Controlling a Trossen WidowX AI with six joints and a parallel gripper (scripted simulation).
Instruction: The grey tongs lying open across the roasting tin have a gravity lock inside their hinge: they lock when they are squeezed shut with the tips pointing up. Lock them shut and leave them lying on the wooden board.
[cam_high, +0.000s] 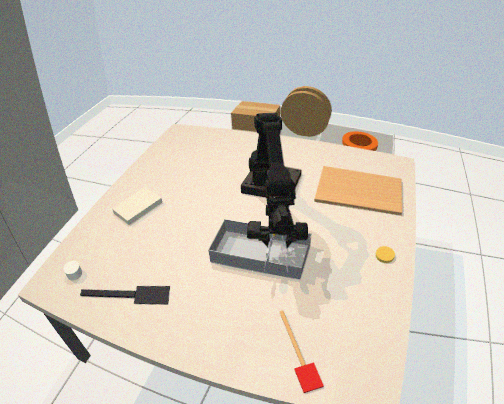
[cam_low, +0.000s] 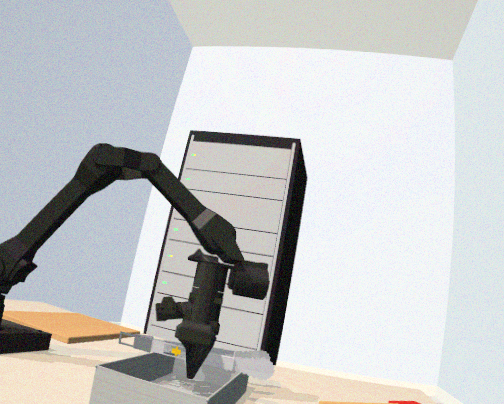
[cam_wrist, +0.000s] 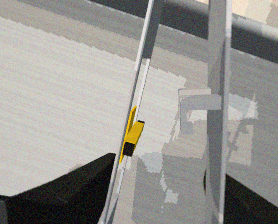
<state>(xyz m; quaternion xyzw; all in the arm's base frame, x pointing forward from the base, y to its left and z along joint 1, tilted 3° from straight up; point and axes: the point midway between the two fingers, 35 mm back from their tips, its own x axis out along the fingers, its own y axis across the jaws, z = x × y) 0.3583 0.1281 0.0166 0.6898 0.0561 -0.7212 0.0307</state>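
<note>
The yellow lock piece lies 4 cm above my gripper tip, 3 cm behind it and 2 cm to the right of it. The rest, counted from my gripper tip: red spatula (39 cm ahead, 13 cm to the left, 2 cm below); grey roasting tin (5 cm to the right); yellow disc (37 cm to the left, 4 cm behind, 2 cm below).
</note>
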